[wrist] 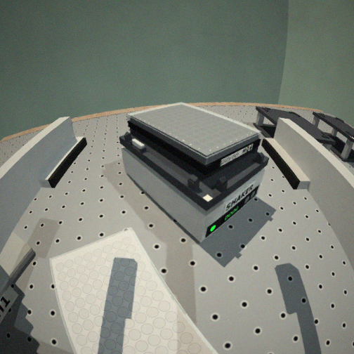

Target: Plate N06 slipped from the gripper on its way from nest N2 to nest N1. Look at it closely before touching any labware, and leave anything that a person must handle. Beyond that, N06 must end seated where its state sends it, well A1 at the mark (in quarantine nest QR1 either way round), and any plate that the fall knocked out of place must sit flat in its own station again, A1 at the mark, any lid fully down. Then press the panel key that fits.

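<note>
A dark plate with a grey, see-through top [195, 127] is on the shaker [165, 192]. A label with small, unreadable print is on its near right side. Its near edge stands back from the shaker's near corner posts, and I cannot tell whether it sits flat. A pale plate with round wells [150, 300] lies on the perforated table at the lower left, partly cut off by the view's edge; no label on it is readable. My gripper [174, 125] is open and empty, its pads seen on either side of the shaker plate.
The shaker shows a green light and green digits. Dark nests [292, 122] [347, 131] stand at the back right, partly behind the right finger. Part of a pale stand with a cut-off label [5, 306] shows at the lower left edge. Finger shadows fall across the pale plate and table.
</note>
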